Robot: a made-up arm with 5 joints. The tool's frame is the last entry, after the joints.
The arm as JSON. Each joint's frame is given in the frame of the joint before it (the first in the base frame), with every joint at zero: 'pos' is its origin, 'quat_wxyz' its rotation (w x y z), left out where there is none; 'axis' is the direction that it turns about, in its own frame. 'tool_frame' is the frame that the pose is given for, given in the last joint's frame.
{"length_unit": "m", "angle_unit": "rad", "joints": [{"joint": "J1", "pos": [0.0, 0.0, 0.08], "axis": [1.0, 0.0, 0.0]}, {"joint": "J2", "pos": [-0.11, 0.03, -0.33], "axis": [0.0, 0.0, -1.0]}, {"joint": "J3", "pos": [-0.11, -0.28, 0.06], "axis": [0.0, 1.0, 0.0]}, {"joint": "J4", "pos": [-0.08, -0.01, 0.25], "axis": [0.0, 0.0, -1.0]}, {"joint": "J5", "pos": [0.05, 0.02, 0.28], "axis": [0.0, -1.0, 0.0]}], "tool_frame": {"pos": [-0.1, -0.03, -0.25]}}
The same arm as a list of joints. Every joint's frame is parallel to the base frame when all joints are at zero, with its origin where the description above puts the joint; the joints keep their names.
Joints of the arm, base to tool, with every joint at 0 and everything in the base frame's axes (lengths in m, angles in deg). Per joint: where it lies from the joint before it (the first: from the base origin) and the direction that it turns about. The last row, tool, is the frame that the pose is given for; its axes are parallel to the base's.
J1: origin 0 0 0.08 axis 1 0 0
J2: origin -0.11 0.03 -0.33 axis 0 0 -1
J3: origin -0.11 -0.28 0.06 axis 0 1 0
J4: origin -0.08 -0.01 0.25 axis 0 0 -1
J5: origin 0.05 0.02 0.28 axis 0 -1 0
tool: origin -0.1 -0.03 -0.25

